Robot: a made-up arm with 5 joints. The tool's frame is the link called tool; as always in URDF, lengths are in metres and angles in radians. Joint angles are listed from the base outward. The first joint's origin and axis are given. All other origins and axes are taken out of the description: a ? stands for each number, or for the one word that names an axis. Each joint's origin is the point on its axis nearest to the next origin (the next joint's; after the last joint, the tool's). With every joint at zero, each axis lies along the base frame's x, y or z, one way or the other. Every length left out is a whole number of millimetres.
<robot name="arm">
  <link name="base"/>
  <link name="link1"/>
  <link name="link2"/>
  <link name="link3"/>
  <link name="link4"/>
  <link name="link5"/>
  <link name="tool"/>
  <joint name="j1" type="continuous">
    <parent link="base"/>
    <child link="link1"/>
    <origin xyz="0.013 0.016 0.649" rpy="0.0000 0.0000 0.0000"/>
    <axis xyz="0 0 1"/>
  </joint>
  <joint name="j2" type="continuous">
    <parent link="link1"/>
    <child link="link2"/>
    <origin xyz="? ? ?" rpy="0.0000 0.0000 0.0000"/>
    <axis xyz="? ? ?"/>
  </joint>
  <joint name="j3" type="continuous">
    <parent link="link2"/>
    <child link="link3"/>
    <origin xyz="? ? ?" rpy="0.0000 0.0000 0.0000"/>
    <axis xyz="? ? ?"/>
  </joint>
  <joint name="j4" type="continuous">
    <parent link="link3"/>
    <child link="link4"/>
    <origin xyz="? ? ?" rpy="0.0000 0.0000 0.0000"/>
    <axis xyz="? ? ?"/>
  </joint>
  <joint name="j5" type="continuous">
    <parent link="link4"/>
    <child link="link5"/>
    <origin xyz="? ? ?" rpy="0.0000 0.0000 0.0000"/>
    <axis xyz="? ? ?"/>
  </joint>
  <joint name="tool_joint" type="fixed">
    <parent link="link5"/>
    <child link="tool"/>
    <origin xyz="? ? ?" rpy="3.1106 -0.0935 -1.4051"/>
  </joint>
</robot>
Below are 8 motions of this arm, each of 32 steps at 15 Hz.
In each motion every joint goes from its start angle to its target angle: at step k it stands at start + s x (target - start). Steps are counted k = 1, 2, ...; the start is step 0. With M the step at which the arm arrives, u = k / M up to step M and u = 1 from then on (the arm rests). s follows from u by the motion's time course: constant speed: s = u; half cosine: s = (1 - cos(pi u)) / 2; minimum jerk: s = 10 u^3 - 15 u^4 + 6 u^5.
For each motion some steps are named. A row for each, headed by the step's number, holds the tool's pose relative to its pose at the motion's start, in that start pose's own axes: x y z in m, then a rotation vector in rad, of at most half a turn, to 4 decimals.
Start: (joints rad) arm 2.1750 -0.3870 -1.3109 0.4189 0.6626
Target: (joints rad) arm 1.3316 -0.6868 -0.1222 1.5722 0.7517
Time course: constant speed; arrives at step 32
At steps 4, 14, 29, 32:
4: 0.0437 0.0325 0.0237 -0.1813 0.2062 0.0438
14: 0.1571 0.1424 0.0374 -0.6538 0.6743 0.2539
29: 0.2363 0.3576 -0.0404 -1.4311 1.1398 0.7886
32: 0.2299 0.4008 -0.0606 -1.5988 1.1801 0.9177

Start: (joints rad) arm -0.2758 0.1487 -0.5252 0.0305 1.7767
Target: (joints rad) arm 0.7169 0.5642 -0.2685 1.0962 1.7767
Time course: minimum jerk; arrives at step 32
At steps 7, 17, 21, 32:
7: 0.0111 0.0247 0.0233 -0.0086 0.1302 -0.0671
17: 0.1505 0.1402 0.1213 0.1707 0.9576 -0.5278
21: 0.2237 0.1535 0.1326 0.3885 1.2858 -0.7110
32: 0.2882 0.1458 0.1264 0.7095 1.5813 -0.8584

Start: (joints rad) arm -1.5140 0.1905 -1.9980 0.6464 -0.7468
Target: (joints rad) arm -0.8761 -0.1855 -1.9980 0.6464 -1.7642
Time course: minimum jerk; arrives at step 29
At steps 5, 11, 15, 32:
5: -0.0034 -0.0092 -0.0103 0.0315 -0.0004 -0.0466
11: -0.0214 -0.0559 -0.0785 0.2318 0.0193 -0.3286
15: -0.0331 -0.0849 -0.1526 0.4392 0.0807 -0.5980
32: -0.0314 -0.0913 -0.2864 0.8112 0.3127 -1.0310

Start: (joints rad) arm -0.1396 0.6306 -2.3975 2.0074 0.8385
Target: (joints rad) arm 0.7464 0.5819 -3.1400 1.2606 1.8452
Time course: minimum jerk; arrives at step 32
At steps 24, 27, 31, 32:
24: -0.0607 0.4172 -0.2053 0.2192 -1.2937 -0.0266
27: -0.0415 0.4494 -0.2116 0.1332 -1.4061 -0.0502
31: -0.0330 0.4615 -0.2136 0.0942 -1.4490 -0.0604
32: -0.0329 0.4616 -0.2136 0.0938 -1.4494 -0.0605

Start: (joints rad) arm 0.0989 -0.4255 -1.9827 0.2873 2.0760
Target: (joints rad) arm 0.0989 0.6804 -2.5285 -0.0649 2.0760
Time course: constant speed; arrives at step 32
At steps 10, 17, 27, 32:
10: 0.0916 -0.0419 0.1512 0.0215 0.0612 0.0039
17: 0.1805 -0.0788 0.2373 0.0366 0.1040 0.0067
27: 0.3343 -0.1384 0.3227 0.0582 0.1652 0.0106
32: 0.4191 -0.1698 0.3463 0.0689 0.1957 0.0125

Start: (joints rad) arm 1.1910 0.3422 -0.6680 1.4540 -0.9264
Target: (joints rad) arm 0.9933 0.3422 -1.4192 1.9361 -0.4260
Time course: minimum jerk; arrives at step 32
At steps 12, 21, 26, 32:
12: 0.0091 0.0162 -0.0511 0.0643 0.0329 0.1706
21: 0.0069 0.0668 -0.1347 0.1897 0.0667 0.4874
26: 0.0003 0.0898 -0.1597 0.2363 0.0708 0.6014
32: -0.0021 0.0965 -0.1661 0.2494 0.0712 0.6329

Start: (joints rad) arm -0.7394 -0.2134 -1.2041 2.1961 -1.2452
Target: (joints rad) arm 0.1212 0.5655 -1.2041 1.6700 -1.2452
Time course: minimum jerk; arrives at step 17
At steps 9, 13, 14, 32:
9: 0.1424 -0.1799 0.0301 -0.3449 -0.0679 -0.3519
13: 0.1797 -0.3136 0.1272 -0.5909 -0.1010 -0.5534
14: 0.1815 -0.3293 0.1444 -0.6247 -0.1045 -0.5785
32: 0.1826 -0.3425 0.1603 -0.6547 -0.1074 -0.6003

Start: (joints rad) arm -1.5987 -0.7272 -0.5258 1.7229 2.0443
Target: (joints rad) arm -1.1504 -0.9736 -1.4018 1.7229 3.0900
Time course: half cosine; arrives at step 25
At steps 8, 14, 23, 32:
8: 0.0321 -0.0051 -0.0562 -0.0897 -0.2553 0.1273
14: 0.1104 -0.0320 -0.1221 -0.3835 -0.5709 0.2773
23: 0.2060 -0.0997 -0.1535 -0.8617 -0.7226 0.3636
32: 0.2096 -0.1033 -0.1539 -0.8832 -0.7235 0.3653

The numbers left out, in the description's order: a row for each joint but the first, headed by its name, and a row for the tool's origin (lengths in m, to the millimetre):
j2: xyz -0.029 -0.013 0.000, axis 0 1 0
j3: xyz 0.088 0.000 0.393, axis 0 1 0
j4: xyz 0.056 0.000 -0.234, axis 0 1 0
j5: xyz 0.063 0.000 -0.076, axis 0 0 -1
tool: xyz 0.004 0.023 0.000

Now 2 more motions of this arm.
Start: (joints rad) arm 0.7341 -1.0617 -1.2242 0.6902 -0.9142
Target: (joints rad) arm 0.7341 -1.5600 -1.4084 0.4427 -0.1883
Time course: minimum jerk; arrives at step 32
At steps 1, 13, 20, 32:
1: 0.0000 0.0000 -0.0001 0.0001 0.0002 0.0002
13: 0.0092 0.0000 -0.1060 0.1525 0.2429 0.2594
20: -0.0068 0.0168 -0.2412 0.4173 0.4797 0.5624
32: -0.0373 0.0400 -0.3344 0.6499 0.6008 0.7548

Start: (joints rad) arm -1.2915 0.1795 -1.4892 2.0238 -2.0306
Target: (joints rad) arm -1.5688 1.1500 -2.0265 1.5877 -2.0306
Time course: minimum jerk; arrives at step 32
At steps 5, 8, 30, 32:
5: 0.0088 0.0100 0.0002 0.0037 0.0030 0.0067
8: 0.0302 0.0354 0.0023 0.0130 0.0105 0.0233
30: 0.2147 0.3499 0.2045 0.1248 0.1013 0.2252
32: 0.2150 0.3505 0.2054 0.1251 0.1015 0.2257

